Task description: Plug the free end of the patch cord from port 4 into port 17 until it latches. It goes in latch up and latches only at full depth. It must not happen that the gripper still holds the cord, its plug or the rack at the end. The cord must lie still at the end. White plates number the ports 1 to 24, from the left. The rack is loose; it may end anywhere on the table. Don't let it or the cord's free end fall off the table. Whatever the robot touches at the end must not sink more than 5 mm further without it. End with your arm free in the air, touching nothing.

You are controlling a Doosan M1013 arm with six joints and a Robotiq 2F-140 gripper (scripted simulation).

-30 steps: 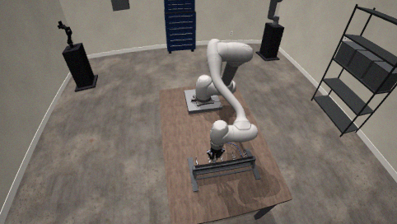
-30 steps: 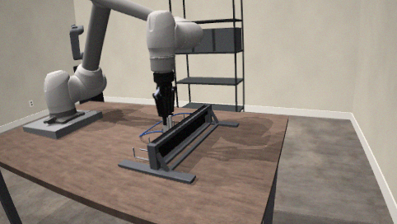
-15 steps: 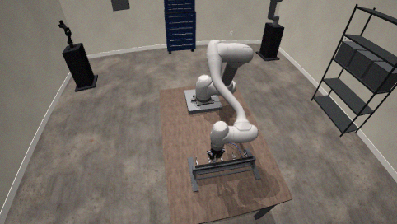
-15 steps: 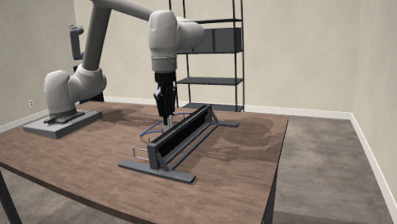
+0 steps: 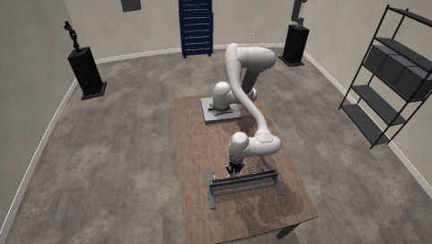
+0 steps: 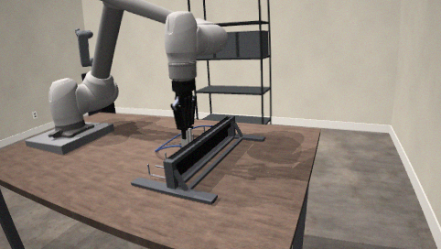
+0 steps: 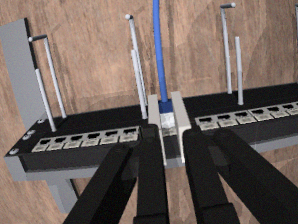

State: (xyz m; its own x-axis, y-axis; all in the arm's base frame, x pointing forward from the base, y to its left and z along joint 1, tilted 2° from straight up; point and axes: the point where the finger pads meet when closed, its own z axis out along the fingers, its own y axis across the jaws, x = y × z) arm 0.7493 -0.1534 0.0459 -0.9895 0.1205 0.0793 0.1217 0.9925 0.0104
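My hand is 30 mm above the plug and 10 mm short of it.
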